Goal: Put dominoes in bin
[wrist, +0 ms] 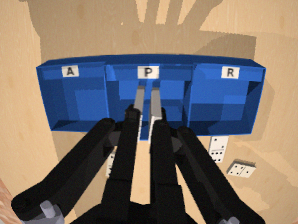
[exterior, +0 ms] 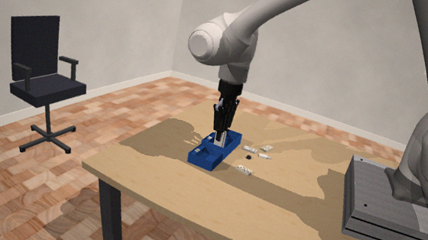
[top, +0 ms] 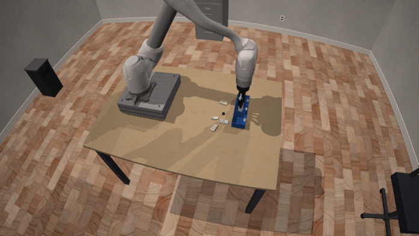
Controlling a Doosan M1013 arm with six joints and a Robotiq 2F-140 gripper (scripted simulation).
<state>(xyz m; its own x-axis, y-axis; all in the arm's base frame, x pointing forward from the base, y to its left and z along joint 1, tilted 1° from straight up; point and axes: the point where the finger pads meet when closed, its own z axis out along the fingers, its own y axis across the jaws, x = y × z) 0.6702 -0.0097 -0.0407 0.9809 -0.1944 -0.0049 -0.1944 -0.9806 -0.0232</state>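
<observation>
Right now my hand is 30 mm above the blue bin block. The rest, counted from my hand: white usb stick (150 mm behind, 80 mm to the right, 50 mm below); then small black nut (100 mm behind, 50 mm below, 30 mm to the right); then domino (110 mm behind, 60 mm to the left, 40 mm below).
</observation>
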